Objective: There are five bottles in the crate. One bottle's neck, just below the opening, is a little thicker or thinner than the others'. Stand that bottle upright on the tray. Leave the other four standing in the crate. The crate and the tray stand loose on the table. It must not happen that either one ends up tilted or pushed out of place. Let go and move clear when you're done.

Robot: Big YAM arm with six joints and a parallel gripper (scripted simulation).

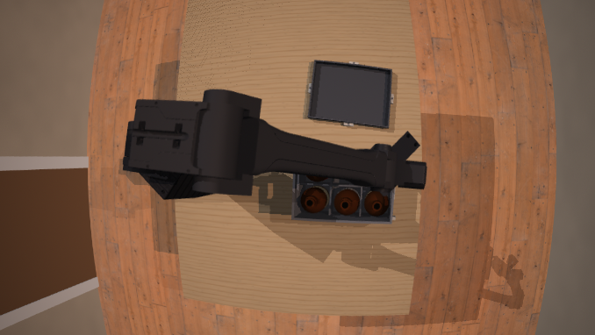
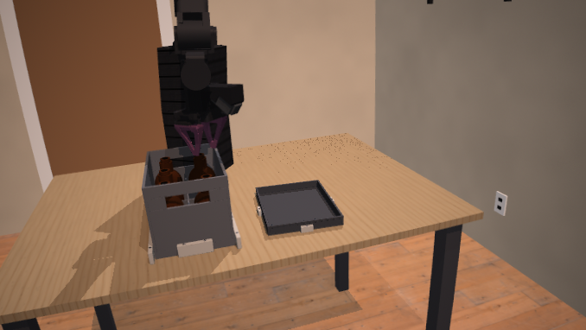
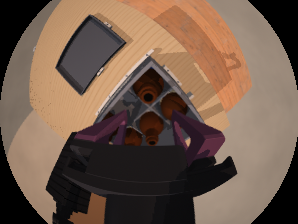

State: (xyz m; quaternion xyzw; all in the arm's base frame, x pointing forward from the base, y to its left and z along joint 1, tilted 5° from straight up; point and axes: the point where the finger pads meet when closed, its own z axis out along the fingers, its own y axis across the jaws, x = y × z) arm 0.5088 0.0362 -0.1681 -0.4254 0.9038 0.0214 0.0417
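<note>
The grey crate is 9 cm behind my hand, 6 cm to the right of it and 15 cm below it. From my hand the other things lie so: dark tray 11 cm behind, 22 cm to the left, 22 cm below.
</note>
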